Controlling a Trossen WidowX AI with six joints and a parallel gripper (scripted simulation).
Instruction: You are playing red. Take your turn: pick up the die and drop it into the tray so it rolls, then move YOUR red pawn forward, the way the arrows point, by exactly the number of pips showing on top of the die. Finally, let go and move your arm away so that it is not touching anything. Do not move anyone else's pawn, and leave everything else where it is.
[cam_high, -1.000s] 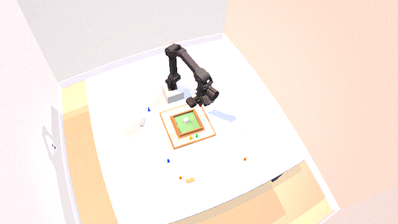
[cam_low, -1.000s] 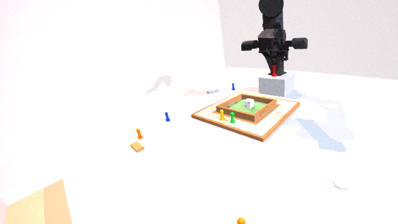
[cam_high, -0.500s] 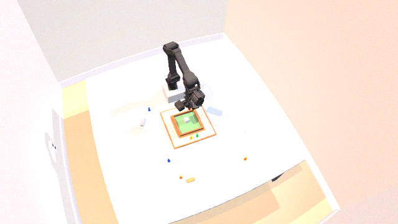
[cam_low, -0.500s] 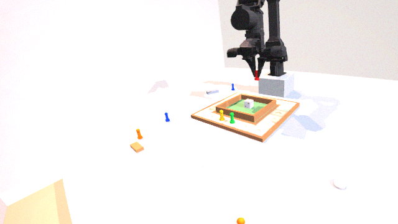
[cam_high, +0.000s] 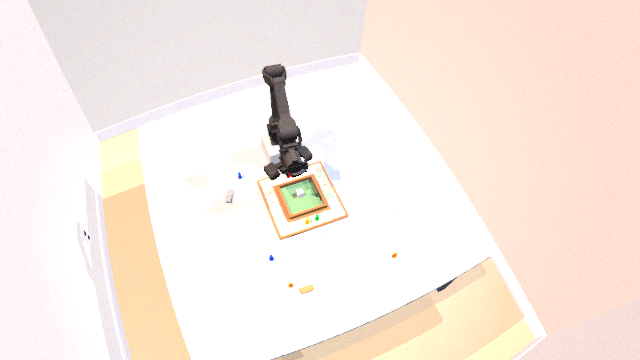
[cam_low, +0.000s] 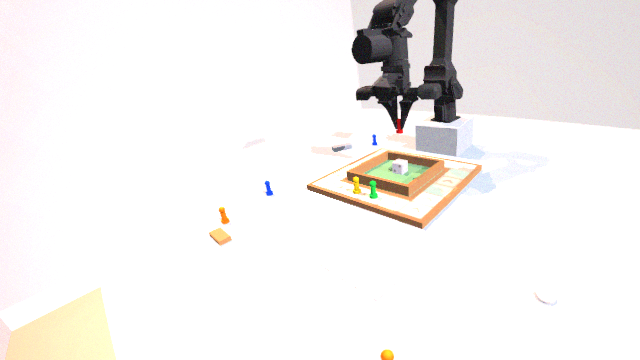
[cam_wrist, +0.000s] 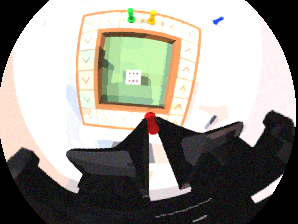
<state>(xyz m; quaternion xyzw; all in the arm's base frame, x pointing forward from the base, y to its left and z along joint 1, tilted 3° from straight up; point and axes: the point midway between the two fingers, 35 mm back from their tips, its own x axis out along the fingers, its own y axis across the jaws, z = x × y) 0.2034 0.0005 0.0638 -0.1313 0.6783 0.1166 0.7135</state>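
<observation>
Right now the die is 5 cm ahead of my gripper tip, 4 cm to the left of it and 7 cm below it. From my gripper tip the other things lie so: tray 6 cm ahead, 4 cm to the left, 9 cm below; red pawn 1 cm above; yellow pawn 18 cm ahead, 3 cm to the left, 7 cm below.
</observation>
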